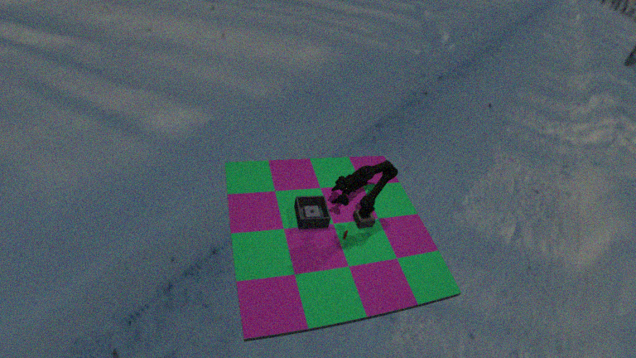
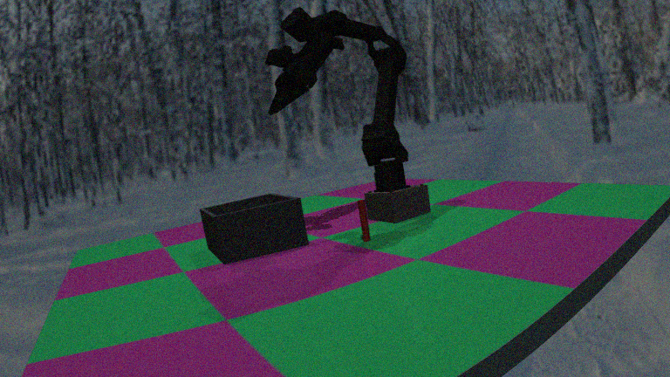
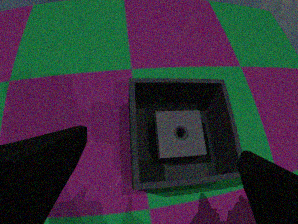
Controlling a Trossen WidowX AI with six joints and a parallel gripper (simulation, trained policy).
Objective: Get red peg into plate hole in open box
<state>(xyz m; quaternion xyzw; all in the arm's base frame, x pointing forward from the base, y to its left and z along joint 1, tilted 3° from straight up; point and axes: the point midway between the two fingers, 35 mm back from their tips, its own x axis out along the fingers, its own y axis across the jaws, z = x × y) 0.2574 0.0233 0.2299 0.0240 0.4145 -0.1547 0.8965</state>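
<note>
Right now my gripper tip is 240 mm above the red peg, 120 mm to the right of it and 100 mm past it. Also, from my gripper tip: dark box: 250 mm below, 90 mm to the right, 60 mm ahead; plate: 230 mm below, 90 mm to the right, 60 mm ahead.
</note>
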